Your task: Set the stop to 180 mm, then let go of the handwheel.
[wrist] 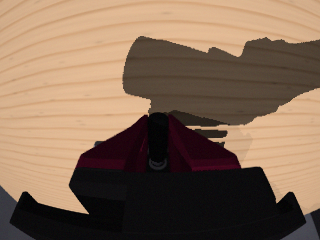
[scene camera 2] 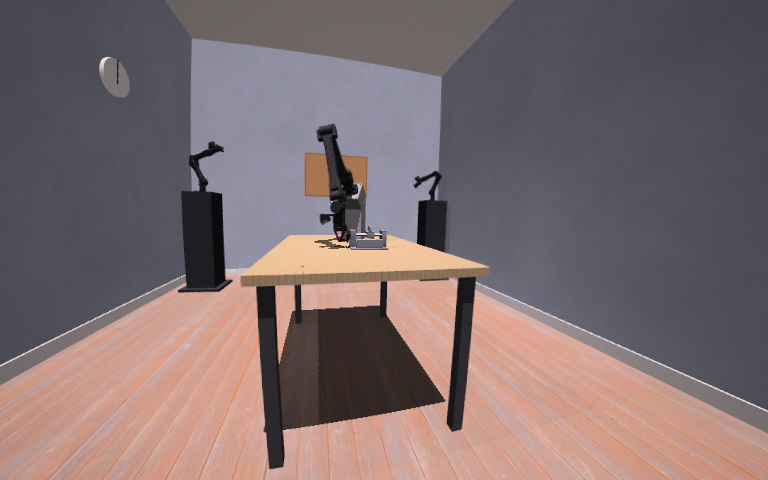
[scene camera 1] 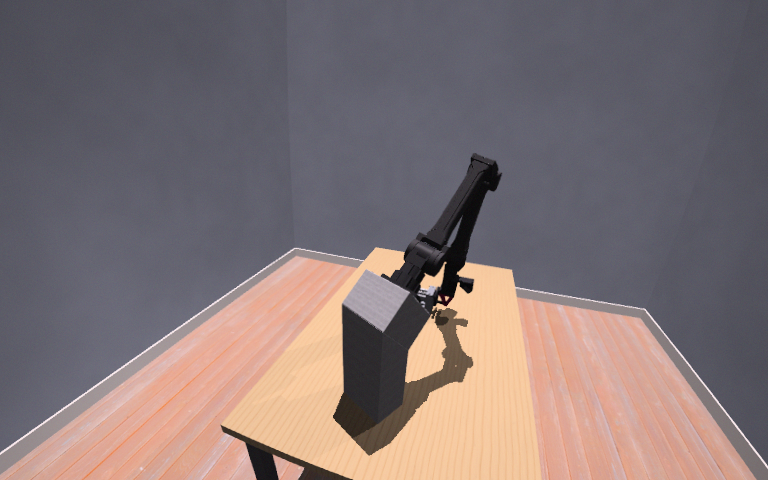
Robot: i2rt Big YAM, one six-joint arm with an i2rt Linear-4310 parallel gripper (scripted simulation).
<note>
In view: my gripper (wrist: 158, 121) and a handwheel handle (wrist: 158, 123).
</note>
